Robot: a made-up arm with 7 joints. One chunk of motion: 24 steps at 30 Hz.
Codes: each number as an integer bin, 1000 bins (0 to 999) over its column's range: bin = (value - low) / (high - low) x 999, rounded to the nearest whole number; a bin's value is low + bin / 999 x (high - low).
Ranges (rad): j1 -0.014..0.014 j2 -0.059..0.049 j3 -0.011..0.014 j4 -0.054..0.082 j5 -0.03..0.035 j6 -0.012..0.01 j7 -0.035..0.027
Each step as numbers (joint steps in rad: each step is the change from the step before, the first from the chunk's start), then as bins.
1 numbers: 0.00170 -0.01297 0.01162 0.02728 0.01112 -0.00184 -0.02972
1 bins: 560 426 904 597 632 461 85
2 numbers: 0.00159 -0.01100 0.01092 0.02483 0.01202 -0.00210 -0.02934
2 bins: 556 444 876 579 646 450 91
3 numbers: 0.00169 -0.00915 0.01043 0.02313 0.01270 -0.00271 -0.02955
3 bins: 560 461 856 567 656 422 88
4 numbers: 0.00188 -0.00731 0.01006 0.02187 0.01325 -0.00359 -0.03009
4 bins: 567 478 842 557 665 382 79
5 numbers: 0.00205 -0.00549 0.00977 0.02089 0.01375 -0.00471 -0.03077
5 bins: 573 495 830 550 672 331 68
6 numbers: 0.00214 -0.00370 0.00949 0.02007 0.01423 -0.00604 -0.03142
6 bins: 576 512 819 544 680 271 58
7 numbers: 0.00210 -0.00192 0.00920 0.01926 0.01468 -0.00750 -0.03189
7 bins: 574 528 807 538 687 204 50
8 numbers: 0.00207 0.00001 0.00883 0.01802 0.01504 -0.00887 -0.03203
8 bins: 573 546 792 529 692 142 48
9 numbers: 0.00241 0.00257 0.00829 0.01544 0.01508 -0.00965 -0.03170
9 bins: 585 570 771 510 693 107 53
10 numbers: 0.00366 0.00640 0.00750 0.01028 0.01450 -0.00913 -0.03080
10 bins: 630 605 739 472 684 130 68
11 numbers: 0.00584 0.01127 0.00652 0.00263 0.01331 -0.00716 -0.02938
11 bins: 708 650 700 416 666 220 91
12 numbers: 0.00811 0.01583 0.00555 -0.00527 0.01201 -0.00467 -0.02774
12 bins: 789 692 661 358 646 333 117
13 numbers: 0.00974 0.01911 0.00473 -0.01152 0.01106 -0.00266 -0.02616
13 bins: 847 723 629 312 631 424 142
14 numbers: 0.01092 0.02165 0.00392 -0.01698 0.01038 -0.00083 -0.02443
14 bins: 889 746 596 272 621 507 170
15 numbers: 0.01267 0.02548 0.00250 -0.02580 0.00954 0.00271 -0.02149
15 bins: 952 781 539 207 608 668 218
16 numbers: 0.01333 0.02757 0.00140 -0.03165 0.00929 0.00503 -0.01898
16 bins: 975 801 496 164 604 773 258
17 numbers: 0.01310 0.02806 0.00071 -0.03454 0.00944 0.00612 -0.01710
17 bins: 967 805 468 143 606 823 288
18 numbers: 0.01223 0.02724 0.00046 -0.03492 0.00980 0.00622 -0.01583
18 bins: 936 798 458 140 612 827 309
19 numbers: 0.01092 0.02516 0.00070 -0.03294 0.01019 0.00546 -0.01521
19 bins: 889 778 468 155 618 793 319
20 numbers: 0.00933 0.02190 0.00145 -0.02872 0.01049 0.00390 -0.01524
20 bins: 832 748 498 186 622 722 318
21 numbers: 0.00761 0.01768 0.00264 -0.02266 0.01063 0.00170 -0.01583
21 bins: 771 709 545 230 624 622 309
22 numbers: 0.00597 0.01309 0.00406 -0.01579 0.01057 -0.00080 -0.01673
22 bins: 713 667 602 281 624 509 294
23 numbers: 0.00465 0.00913 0.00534 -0.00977 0.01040 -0.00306 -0.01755
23 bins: 665 630 653 325 621 406 281
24 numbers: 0.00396 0.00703 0.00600 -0.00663 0.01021 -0.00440 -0.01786
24 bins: 641 611 679 348 618 345 276
